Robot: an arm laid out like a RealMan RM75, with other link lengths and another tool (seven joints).
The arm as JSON. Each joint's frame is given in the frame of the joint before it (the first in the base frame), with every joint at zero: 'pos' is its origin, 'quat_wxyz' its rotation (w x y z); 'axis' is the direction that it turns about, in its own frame. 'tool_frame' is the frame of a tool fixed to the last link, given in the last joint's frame.
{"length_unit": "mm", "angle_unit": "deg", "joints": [
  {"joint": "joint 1", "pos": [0.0, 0.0, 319.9], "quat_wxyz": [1.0, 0.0, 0.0, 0.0], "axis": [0.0, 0.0, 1.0]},
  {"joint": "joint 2", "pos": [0.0, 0.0, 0.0], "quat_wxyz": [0.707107, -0.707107, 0.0, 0.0], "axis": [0.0, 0.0, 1.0]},
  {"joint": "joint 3", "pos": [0.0, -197.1, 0.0], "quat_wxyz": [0.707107, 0.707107, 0.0, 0.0], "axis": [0.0, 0.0, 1.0]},
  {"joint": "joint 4", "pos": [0.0, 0.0, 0.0], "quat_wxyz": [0.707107, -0.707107, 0.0, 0.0], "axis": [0.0, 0.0, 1.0]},
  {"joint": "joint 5", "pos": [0.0, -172.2, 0.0], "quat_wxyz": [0.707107, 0.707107, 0.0, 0.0], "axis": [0.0, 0.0, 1.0]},
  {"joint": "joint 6", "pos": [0.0, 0.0, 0.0], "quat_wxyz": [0.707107, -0.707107, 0.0, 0.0], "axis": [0.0, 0.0, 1.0]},
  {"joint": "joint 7", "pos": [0.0, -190.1, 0.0], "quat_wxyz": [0.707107, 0.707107, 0.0, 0.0], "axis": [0.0, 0.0, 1.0]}
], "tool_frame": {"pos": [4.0, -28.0, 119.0], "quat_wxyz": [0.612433, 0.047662, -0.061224, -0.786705]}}
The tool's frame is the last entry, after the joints.
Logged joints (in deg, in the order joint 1, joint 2, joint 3, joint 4, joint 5, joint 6, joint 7), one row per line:
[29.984, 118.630, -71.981, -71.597, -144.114, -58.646, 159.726]
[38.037, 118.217, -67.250, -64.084, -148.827, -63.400, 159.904]
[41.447, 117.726, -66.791, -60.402, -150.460, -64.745, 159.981]
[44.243, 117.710, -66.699, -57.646, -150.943, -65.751, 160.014]
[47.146, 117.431, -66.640, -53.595, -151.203, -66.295, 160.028]
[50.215, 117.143, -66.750, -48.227, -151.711, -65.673, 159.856]
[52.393, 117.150, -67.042, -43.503, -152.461, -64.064, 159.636]
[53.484, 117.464, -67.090, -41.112, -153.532, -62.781, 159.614]
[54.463, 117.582, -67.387, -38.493, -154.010, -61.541, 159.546]
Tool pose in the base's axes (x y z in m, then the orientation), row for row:
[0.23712, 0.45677, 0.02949, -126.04, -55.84, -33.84]
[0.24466, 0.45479, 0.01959, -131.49, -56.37, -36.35]
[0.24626, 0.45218, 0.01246, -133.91, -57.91, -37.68]
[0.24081, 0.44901, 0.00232, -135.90, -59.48, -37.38]
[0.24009, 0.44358, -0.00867, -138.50, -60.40, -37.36]
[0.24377, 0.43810, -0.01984, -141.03, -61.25, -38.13]
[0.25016, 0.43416, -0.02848, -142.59, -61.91, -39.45]
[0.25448, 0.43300, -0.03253, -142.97, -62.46, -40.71]
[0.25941, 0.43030, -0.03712, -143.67, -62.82, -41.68]
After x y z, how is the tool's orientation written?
As a rotation vector, in degrees.
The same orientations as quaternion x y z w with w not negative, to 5 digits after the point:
[-0.83942, -0.37189, -0.22537, 0.32599]
[-0.85545, -0.36673, -0.23649, 0.27891]
[-0.85976, -0.37181, -0.24192, 0.25306]
[-0.86376, -0.37804, -0.23758, 0.23359]
[-0.86981, -0.37933, -0.23463, 0.21092]
[-0.87451, -0.37981, -0.23644, 0.18726]
[-0.87608, -0.38038, -0.24238, 0.17040]
[-0.87483, -0.38219, -0.24910, 0.16296]
[-0.87489, -0.38255, -0.25381, 0.15429]

